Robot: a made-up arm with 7 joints. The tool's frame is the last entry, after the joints. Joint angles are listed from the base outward. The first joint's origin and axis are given. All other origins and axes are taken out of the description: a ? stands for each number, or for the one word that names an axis. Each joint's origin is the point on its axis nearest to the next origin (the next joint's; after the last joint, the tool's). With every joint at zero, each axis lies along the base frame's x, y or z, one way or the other. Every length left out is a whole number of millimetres.
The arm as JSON. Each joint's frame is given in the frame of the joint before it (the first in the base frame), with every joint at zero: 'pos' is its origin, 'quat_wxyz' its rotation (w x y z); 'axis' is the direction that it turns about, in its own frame. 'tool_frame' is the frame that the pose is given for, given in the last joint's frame.
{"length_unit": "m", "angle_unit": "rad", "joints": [
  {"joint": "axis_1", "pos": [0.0, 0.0, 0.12], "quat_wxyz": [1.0, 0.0, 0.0, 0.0], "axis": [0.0, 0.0, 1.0]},
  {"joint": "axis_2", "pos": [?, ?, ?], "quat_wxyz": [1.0, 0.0, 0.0, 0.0], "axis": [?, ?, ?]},
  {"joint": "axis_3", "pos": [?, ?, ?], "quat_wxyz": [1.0, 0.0, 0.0, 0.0], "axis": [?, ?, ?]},
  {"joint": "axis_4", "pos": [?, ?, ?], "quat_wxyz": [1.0, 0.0, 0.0, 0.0], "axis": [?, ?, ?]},
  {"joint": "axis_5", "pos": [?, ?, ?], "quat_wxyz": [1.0, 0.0, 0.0, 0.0], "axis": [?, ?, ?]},
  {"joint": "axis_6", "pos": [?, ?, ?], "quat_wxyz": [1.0, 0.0, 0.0, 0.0], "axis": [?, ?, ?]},
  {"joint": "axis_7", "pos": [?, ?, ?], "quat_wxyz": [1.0, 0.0, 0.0, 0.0], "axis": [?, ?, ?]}
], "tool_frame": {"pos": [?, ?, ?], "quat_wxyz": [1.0, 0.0, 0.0, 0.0]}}
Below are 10 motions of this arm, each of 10 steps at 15 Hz.
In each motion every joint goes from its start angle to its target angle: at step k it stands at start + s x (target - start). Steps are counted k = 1, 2, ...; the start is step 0. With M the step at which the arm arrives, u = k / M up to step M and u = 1 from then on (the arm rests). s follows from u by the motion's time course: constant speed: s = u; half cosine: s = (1 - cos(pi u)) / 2; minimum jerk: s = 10 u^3 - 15 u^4 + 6 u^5.
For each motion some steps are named. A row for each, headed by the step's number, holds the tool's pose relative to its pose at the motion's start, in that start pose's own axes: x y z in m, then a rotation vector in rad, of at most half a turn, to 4 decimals.
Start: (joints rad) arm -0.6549 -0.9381 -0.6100 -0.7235 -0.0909 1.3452 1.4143
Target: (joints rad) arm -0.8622 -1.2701 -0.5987 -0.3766 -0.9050 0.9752 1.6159
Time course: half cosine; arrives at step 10
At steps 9, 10:
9: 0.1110 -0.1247 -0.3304 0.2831 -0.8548 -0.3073
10: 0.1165 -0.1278 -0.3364 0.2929 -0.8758 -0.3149

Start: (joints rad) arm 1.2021 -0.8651 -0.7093 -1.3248 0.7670 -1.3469 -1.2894
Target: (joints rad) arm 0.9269 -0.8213 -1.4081 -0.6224 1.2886 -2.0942 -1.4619
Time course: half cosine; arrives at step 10
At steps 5, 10:
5: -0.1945 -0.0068 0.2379 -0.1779 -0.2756 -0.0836
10: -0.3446 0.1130 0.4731 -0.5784 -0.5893 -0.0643

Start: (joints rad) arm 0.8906 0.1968 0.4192 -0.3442 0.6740 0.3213 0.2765
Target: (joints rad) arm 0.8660 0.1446 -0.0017 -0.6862 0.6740 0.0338 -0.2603
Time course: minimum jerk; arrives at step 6
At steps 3, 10:
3: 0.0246 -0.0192 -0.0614 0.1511 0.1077 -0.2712
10: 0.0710 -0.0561 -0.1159 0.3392 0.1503 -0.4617

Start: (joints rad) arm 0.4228 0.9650 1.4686 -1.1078 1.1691 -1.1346 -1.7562
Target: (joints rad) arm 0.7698 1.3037 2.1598 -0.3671 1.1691 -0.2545 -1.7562
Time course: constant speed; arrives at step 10
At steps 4, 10:
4: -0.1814 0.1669 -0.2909 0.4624 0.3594 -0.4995
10: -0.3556 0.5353 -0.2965 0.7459 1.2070 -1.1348

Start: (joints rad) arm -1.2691 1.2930 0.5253 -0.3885 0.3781 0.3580 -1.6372
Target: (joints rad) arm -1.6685 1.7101 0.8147 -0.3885 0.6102 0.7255 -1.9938
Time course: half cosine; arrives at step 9
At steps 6, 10:
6: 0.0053 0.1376 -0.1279 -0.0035 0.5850 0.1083
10: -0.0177 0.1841 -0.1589 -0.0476 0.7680 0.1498

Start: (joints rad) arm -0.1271 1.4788 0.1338 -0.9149 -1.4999 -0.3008 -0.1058
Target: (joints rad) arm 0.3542 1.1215 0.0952 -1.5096 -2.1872 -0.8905 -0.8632
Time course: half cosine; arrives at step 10
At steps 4, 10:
4: 0.0947 -0.0556 0.1282 -0.1769 0.5039 0.2924
10: 0.3431 -0.0098 0.2980 -0.7047 1.6148 0.5420

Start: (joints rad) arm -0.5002 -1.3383 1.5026 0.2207 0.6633 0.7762 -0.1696
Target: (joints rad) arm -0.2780 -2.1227 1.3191 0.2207 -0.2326 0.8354 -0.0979
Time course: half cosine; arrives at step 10
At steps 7, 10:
7: 0.1029 -0.2019 0.2389 -0.4786 -0.6417 -0.0826
10: 0.0847 -0.2493 0.3160 -0.6381 -0.7588 -0.0987

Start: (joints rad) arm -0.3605 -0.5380 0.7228 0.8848 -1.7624 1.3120 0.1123
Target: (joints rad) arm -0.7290 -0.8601 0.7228 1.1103 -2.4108 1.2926 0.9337
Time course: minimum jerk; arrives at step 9
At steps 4, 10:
4: -0.0175 0.0035 0.0189 0.0476 -0.3973 -0.0190
10: -0.0128 0.0142 0.0778 0.0915 -1.0049 -0.1059

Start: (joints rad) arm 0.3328 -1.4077 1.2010 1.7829 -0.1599 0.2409 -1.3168
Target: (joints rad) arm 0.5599 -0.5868 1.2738 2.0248 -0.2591 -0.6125 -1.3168
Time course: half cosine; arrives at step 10
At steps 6, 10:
6: 0.1348 0.0915 0.1675 -0.4543 0.2768 0.4498
10: 0.1832 0.1644 0.1965 -0.6138 0.5466 0.5775

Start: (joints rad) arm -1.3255 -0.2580 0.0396 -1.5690 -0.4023 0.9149 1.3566
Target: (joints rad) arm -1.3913 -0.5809 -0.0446 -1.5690 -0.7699 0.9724 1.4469
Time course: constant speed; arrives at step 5
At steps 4, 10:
4: 0.0705 -0.1003 -0.2102 0.0056 -0.4196 0.2863
10: 0.0974 -0.1246 -0.2535 0.0132 -0.5174 0.3658

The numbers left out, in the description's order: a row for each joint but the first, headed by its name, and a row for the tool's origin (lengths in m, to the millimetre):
axis_2: xyz -0.01 -0.11 0.0, axis 0.0 1.0 0.0
axis_3: xyz 0.22 0.0 -0.07, axis 0.0 0.0 1.0
axis_4: xyz 0.4 0.21 0.0, axis 0.0 1.0 0.0
axis_5: xyz -0.02 0.0 -0.19, axis 0.0 0.0 -1.0
axis_6: xyz 0.09 -0.1 0.0, axis -1.0 0.0 0.0
axis_7: xyz 0.0 -0.28 -0.01, axis 0.0 -1.0 0.0
tool: xyz -0.07 0.0 -0.05

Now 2 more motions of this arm.
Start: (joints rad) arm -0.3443 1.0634 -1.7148 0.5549 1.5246 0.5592 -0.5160
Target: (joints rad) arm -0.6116 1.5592 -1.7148 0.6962 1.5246 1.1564 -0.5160
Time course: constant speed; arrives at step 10
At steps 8, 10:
8: -0.0279 0.2258 0.0847 -0.4352 0.0057 -0.7368
10: -0.0120 0.2968 0.0972 -0.5412 0.0344 -0.9232

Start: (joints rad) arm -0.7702 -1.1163 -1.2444 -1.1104 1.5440 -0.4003 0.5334
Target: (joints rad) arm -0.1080 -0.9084 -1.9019 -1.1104 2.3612 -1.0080 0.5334
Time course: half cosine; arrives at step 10
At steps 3, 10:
3: 0.0048 -0.0962 0.0378 -0.0689 -0.1543 -0.1179
10: 0.2069 -0.3672 0.1554 0.0364 -0.8834 -0.2615

